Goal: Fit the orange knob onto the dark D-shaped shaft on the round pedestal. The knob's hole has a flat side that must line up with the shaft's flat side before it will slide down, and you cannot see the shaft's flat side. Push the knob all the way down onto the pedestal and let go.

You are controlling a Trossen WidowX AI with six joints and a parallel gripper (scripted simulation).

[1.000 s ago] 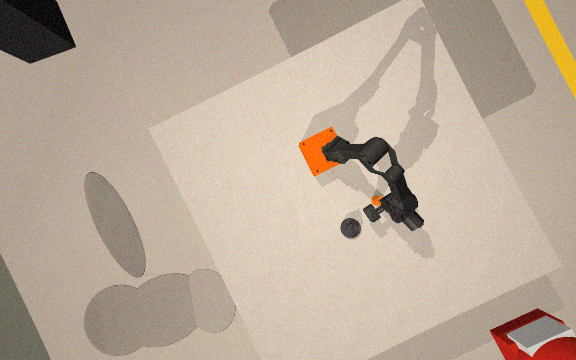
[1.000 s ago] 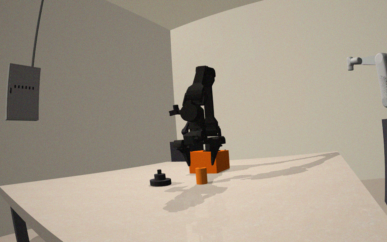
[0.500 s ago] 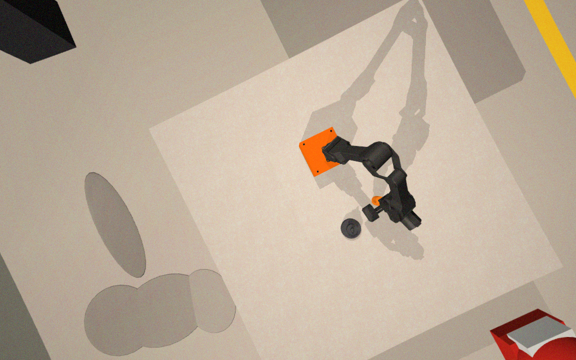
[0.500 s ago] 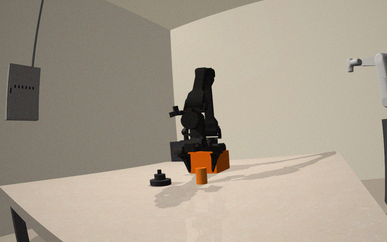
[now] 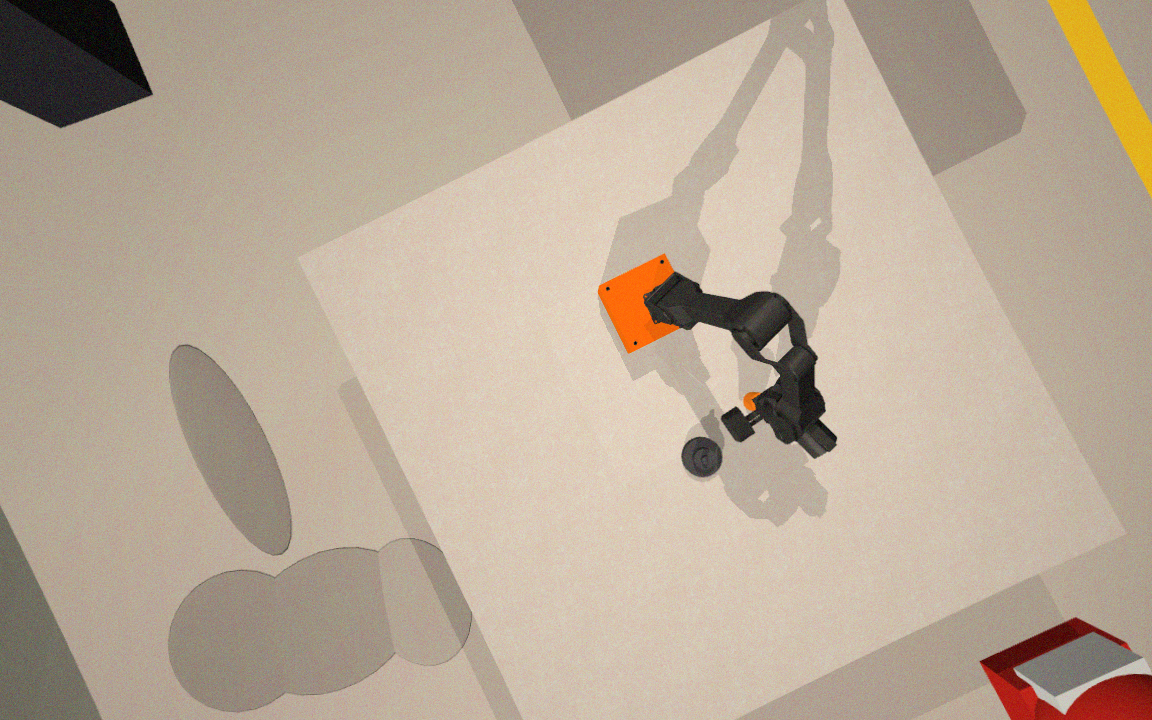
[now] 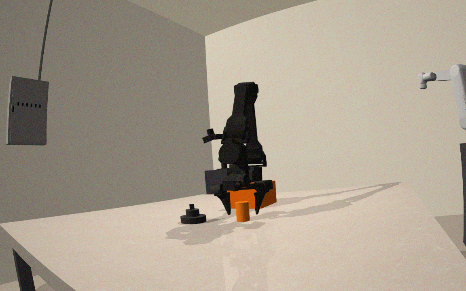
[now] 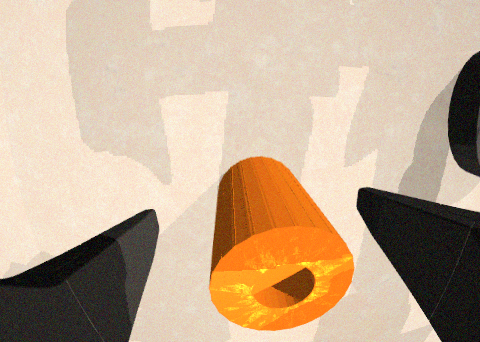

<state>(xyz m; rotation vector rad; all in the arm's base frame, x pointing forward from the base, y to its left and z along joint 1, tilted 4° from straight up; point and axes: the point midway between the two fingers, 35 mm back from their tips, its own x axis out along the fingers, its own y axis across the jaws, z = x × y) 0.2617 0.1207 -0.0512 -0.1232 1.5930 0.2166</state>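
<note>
Now: gripper tip 10 mm below the orange knob. Also, from my gripper tip: dark round pedestal (150 mm to the right, 70 mm ahead, 10 mm above).
</note>
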